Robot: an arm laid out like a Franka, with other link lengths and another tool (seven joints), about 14 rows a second.
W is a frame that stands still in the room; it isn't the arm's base.
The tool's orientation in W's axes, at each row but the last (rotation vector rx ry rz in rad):
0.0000, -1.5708, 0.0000
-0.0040, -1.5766, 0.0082
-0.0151, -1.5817, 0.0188
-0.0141, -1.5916, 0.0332
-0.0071, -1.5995, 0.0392
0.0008, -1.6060, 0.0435
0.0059, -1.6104, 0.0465
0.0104, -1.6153, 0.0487
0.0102, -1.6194, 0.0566
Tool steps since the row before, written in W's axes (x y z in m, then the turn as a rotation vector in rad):
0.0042, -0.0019, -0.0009, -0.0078, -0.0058, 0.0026
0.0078, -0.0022, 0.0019, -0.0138, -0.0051, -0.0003
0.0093, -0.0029, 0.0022, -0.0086, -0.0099, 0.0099
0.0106, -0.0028, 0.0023, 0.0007, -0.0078, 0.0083
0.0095, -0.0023, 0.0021, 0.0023, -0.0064, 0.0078
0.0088, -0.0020, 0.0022, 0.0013, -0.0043, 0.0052
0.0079, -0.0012, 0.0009, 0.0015, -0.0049, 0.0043
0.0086, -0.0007, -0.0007, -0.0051, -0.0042, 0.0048
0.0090, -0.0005, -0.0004, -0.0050, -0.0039, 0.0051
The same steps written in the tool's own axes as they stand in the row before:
-0.0009, -0.0019, -0.0042, 0.0026, -0.0058, 0.0078
0.0018, -0.0022, -0.0078, -0.0003, -0.0051, 0.0138
0.0020, -0.0030, -0.0093, 0.0098, -0.0101, 0.0085
0.0020, -0.0030, -0.0106, 0.0080, -0.0081, -0.0008
0.0018, -0.0026, -0.0095, 0.0075, -0.0067, -0.0024
0.0018, -0.0023, -0.0088, 0.0050, -0.0045, -0.0014
0.0006, -0.0015, -0.0079, 0.0041, -0.0051, -0.0015
-0.0011, -0.0010, -0.0085, 0.0049, -0.0041, 0.0050
-0.0009, -0.0009, -0.0089, 0.0052, -0.0038, 0.0049

